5 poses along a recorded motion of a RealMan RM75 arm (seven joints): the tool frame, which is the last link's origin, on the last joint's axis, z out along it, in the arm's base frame.
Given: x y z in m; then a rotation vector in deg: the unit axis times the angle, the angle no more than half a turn.
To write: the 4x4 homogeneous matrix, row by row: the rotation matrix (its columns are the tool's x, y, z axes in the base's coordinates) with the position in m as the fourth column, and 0 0 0 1 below. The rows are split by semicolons. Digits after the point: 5 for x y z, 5 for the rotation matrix.
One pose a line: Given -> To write
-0.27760, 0.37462, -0.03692, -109.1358, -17.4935, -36.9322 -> 0.82209, 0.48692, 0.29509, -0.27760; -0.08015, -0.41416, 0.90667, 0.37462; 0.56369, -0.76902, -0.30145, -0.03692; 0, 0, 0, 1
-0.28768, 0.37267, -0.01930, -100.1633, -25.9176, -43.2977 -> 0.72122, 0.64174, 0.26077, -0.28768; -0.07333, -0.30360, 0.94997, 0.37267; 0.68881, -0.70427, -0.17190, -0.01930; 0, 0, 0, 1
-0.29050, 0.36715, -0.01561, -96.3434, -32.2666, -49.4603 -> 0.62017, 0.74147, 0.25615, -0.29050; -0.06432, -0.27737, 0.95861, 0.36715; 0.78183, -0.61097, -0.12433, -0.01561; 0, 0, 0, 1
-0.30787, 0.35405, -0.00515, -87.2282, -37.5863, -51.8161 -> 0.54066, 0.82249, 0.17665, -0.30787; -0.08744, -0.15391, 0.98421, 0.35405; 0.83668, -0.54757, -0.01130, -0.00515; 0, 0, 0, 1
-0.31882, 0.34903, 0.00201, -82.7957, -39.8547, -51.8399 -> 0.51319, 0.84917, 0.12466, -0.31882; -0.09779, -0.08645, 0.99145, 0.34903; 0.85269, -0.52099, 0.03868, 0.00201; 0, 0, 0, 1
